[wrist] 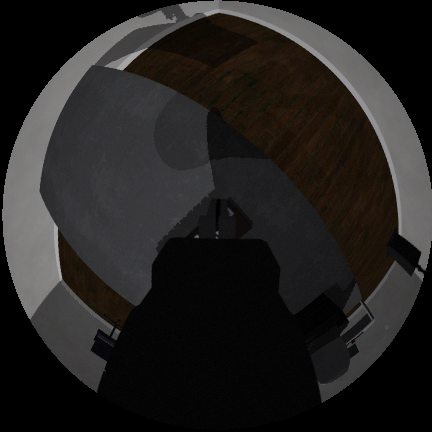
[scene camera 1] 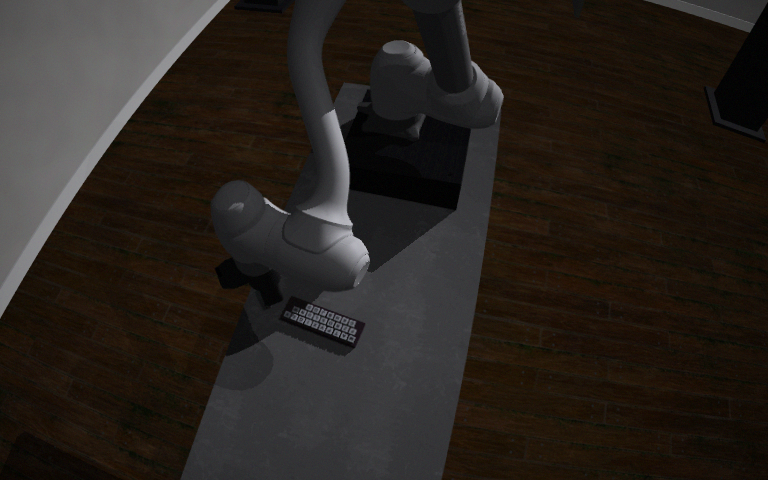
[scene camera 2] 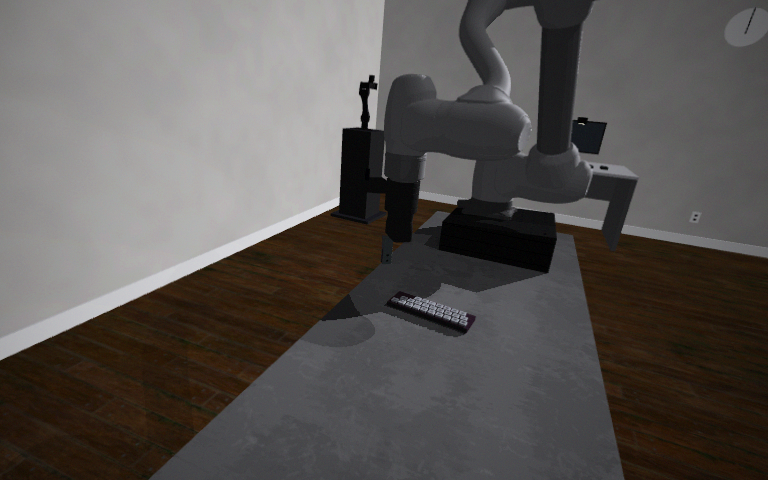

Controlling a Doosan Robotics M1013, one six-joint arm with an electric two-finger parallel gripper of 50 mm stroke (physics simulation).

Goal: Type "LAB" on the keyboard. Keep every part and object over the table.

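Places are measured from the arm's base along level axes (x left, y up, z ahead), in metres.
Where they show: gripper, fingertip midpoint: (wrist: 218, 208) (scene camera 1: 266, 306) (scene camera 2: 385, 262); arm's base, link origin: (wrist: 321, 338) (scene camera 1: 397, 118) (scene camera 2: 489, 212).
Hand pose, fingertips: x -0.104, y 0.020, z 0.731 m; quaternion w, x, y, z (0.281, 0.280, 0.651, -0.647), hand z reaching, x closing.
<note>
Each offset is from my fingertips to the centre of the thing. "spot": to the spot under its first point. Level surfaces: height alone.
A dark keyboard {dz -0.054, dx +0.110, dy -0.120 m} (scene camera 1: 321, 321) (scene camera 2: 431, 312) with several rows of white keys lies flat on the grey table {dy -0.128 m} (scene camera 1: 402, 384) (scene camera 2: 424, 407) (wrist: 110, 150), near its left edge in the scene views. In the wrist view, part of the keyboard {spot: dz -0.080, dx +0.016, dy -0.116 m} (wrist: 243, 225) shows beside the fingers, and most of it is hidden behind the gripper. My gripper (scene camera 2: 386, 261) (wrist: 218, 208) is shut and empty. Its fingers point down and stand in the air above the table, near the keyboard's left end. The fingertips are hidden in scene camera 1. The key letters are too small or dark to read.
The arm's black base block (scene camera 1: 404, 189) (scene camera 2: 498, 243) stands at the far end of the table. A black pedestal (scene camera 2: 357, 175) with a small black arm stands on the floor behind. The left table edge is close to the gripper. Arm shadows lie around the keyboard.
</note>
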